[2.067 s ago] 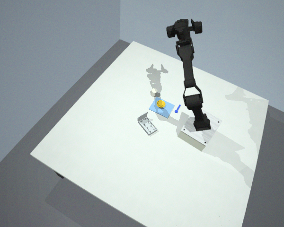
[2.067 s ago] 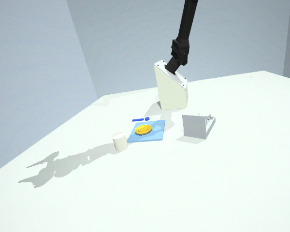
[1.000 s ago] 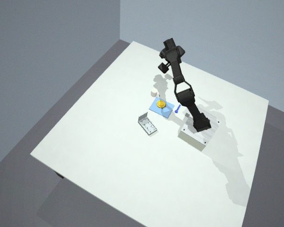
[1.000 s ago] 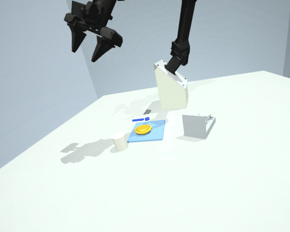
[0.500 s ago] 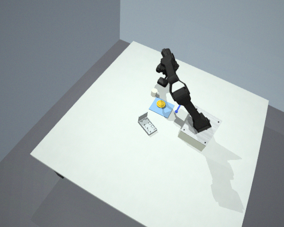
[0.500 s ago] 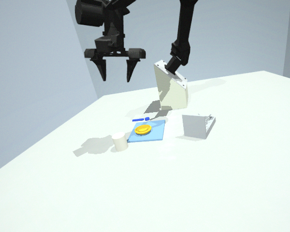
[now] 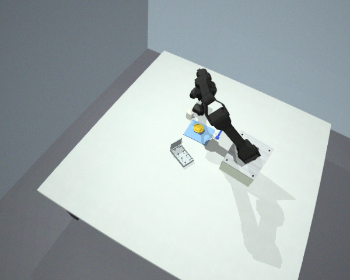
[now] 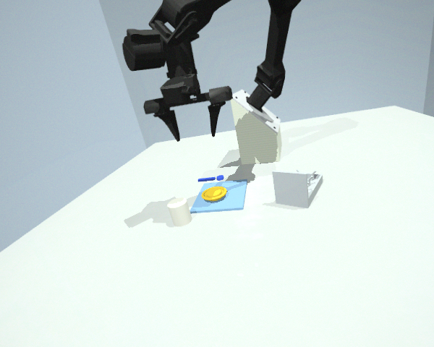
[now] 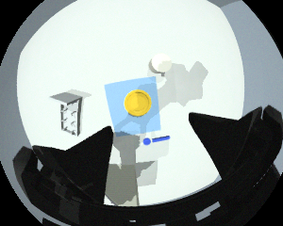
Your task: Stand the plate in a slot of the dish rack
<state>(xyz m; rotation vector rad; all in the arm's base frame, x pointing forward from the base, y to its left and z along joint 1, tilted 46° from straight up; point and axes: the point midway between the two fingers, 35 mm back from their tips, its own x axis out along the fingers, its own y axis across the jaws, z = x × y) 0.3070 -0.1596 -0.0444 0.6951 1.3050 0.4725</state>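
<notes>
The yellow plate is 1 cm behind my gripper tip, 1 cm to the left of it and 15 cm below it. Round my gripper tip: small blue spoon: 14 cm behind, 1 cm to the right, 16 cm below; then grey dish rack: 1 cm ahead, 22 cm to the left, 14 cm below; then white cup: 7 cm ahead, 6 cm to the right, 14 cm below.
</notes>
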